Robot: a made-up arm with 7 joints.
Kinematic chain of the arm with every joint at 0, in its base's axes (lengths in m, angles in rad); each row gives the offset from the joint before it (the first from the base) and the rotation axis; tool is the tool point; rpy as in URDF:
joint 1: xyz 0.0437 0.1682 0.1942 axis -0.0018 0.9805 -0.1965
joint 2: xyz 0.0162 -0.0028 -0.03 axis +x
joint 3: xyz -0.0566 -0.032 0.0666 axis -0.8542 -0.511 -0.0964
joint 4: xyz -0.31 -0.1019 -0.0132 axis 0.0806 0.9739 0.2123
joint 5: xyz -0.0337 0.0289 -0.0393 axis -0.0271 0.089 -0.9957
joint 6: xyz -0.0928 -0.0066 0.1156 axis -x
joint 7: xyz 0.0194 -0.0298 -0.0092 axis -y
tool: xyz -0.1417 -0.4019 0.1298 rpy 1.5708 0 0
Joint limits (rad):
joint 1: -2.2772..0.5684
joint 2: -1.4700..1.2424
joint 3: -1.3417..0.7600
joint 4: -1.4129..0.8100
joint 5: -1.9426..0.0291
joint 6: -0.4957..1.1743
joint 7: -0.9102..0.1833
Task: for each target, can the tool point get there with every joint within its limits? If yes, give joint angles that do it. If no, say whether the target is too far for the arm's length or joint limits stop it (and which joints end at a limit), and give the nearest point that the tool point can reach.
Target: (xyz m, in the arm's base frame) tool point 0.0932 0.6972 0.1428
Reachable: no: joint limits stop it (at a limit: joint 1, joint 2, joint 5, joint 7) | nearest point 0.0471 0.6066 0.2181 | short by 0.127 m
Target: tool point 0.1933 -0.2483 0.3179
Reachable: yes | joints -1.2414 0.6540 -0.7105 -0.1184 -1.7550 0.1805 -0.7028
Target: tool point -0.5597 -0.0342 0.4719
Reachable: yes | joints -0.8995 -0.6995 -0.3559 0.3577 -0.6494 0.9259 -0.0450
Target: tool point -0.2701 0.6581 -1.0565
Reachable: no: too far | nearest point -0.1778 0.3939 -0.6655 | short by 0.481 m
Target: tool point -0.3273 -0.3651 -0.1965
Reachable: yes | joints -1.4987 -0.4184 0.0865 -1.1310 -0.7172 -0.2325 -0.5212
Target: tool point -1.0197 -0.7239 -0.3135
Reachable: no: too far | nearest point -0.6615 -0.4095 -0.1453 | short by 0.505 m
